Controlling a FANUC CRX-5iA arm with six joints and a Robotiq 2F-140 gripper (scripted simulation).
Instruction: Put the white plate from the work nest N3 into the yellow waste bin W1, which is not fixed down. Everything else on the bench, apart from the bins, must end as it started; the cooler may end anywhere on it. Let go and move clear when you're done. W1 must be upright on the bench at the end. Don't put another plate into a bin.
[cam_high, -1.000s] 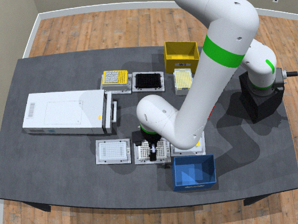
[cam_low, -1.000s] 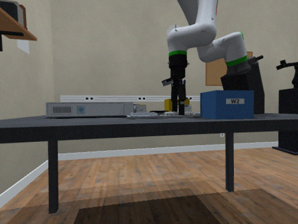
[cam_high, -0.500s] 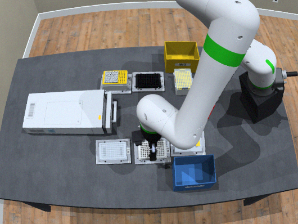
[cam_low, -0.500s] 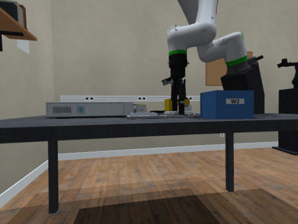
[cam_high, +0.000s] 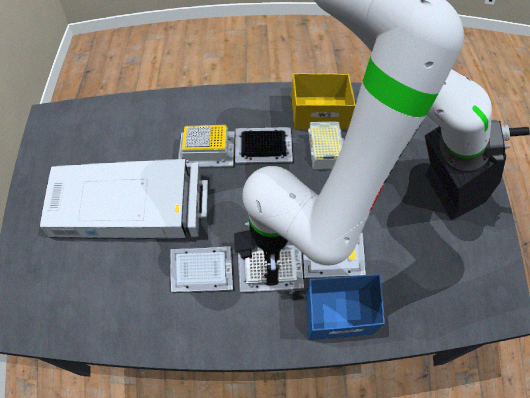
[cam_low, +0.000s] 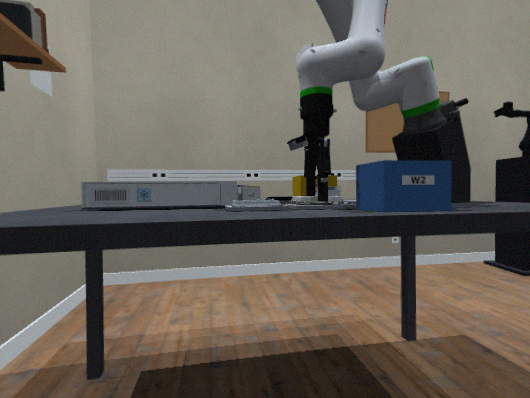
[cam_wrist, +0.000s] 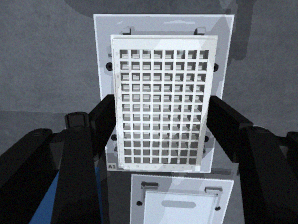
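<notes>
Now: hand 40 mm above the grey nest. Round my hand: black plate: 380 mm to the right, 60 mm ahead, 30 mm below; then white plate: 180 mm ahead, 30 mm below, 20 mm to the left; then blue bin W2: 190 mm behind, 110 mm to the left, 10 mm below.
</notes>
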